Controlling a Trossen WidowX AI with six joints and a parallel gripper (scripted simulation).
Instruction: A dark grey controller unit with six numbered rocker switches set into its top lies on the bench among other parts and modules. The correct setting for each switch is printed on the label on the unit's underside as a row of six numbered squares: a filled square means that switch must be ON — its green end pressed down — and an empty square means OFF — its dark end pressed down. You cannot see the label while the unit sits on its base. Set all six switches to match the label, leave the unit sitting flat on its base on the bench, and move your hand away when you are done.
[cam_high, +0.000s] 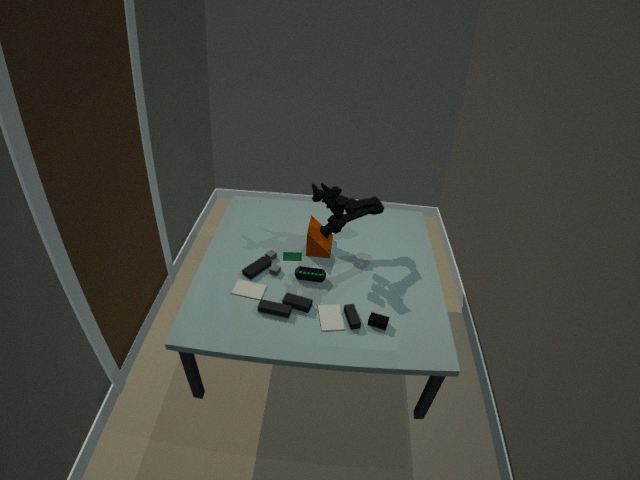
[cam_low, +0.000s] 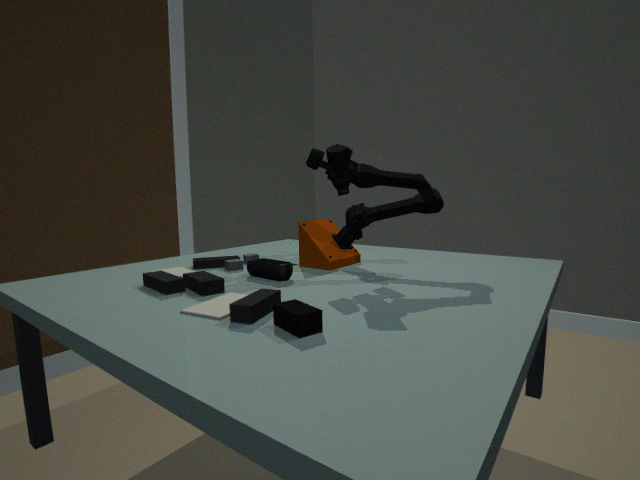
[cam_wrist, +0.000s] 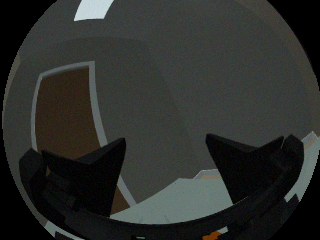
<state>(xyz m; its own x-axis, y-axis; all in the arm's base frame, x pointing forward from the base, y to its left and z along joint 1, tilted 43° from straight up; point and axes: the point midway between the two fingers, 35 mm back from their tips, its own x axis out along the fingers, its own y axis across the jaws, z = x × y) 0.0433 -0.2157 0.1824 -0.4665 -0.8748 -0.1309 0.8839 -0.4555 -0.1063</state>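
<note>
My gripper tip is now 37 cm above the green card, 18 cm short of it and 8 cm to the left of it. Round my gripper tip: long black block (36 cm below, 34 cm ahead, 22 cm to the right).
</note>
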